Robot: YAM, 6 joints.
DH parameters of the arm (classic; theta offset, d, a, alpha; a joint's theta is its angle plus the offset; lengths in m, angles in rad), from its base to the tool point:
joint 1: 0 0.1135 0.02 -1.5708
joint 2: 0 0 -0.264 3.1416
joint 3: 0.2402 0 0.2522 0
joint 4: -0.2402 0 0.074 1.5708
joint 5: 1.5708 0 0 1.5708
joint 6: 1.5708 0.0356 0 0
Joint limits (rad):
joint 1: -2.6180..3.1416
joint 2: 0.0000..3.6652
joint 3: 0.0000..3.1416
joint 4: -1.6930..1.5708
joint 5: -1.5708..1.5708
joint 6: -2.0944..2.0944
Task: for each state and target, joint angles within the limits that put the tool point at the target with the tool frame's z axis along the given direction. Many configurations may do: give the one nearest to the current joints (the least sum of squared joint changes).
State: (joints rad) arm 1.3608 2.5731 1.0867 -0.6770 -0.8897 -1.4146
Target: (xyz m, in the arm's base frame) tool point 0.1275 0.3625 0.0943 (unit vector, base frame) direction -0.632 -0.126 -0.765
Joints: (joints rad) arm 1.1828 2.3377 1.6241 -1.2925 -0.5671 -1.4146
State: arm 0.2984 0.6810 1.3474 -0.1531 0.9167 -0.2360
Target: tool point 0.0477 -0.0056 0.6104 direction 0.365 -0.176 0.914
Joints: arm 0.0192 0.8609 1.5066 0.5485 0.1841 -0.2360
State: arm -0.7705 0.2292 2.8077 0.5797 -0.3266 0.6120
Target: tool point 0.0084 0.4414 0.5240 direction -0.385 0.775 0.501
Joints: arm -1.6242 0.6391 2.6614 0.5324 0.4399 0.6120
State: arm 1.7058 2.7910 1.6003 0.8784 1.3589 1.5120
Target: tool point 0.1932 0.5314 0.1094 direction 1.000 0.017 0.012
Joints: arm 1.2822 2.6976 1.9576 0.7798 1.2649 1.5120
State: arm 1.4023 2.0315 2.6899 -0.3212 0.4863 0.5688
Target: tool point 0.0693 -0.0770 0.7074 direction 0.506 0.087 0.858
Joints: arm 2.1403 1.1357 2.4151 0.5200 0.4928 0.5688
